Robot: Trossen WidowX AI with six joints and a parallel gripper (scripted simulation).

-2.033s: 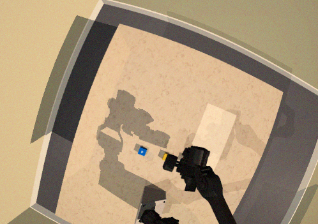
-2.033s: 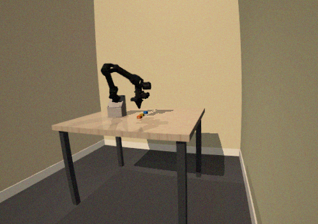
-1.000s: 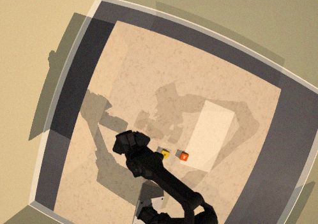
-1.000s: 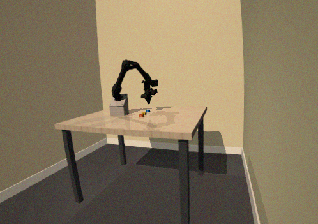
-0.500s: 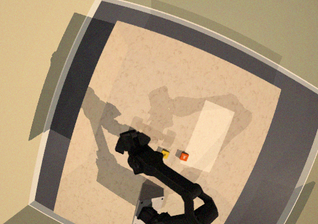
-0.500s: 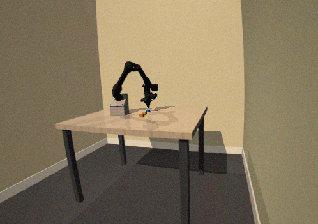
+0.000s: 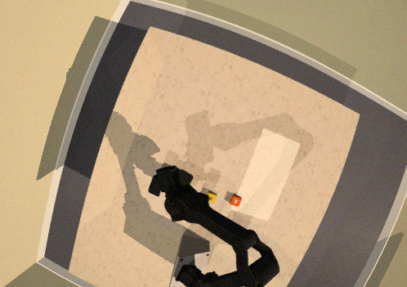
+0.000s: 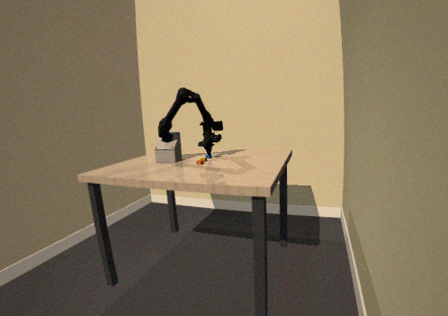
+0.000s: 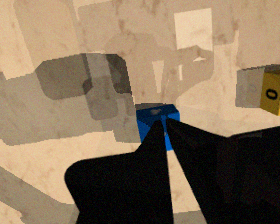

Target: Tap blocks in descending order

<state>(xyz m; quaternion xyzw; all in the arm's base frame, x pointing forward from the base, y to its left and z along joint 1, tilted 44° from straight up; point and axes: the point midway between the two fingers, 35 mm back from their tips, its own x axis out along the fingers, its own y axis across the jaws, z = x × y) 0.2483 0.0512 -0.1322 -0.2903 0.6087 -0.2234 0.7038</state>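
My gripper tip is now 1 cm past the blue block and 1 cm above it. Also, from my gripper tip: orange block (3 cm ahead, 19 cm to the right, 1 cm below); yellow block (1 cm ahead, 11 cm to the right, 1 cm below).
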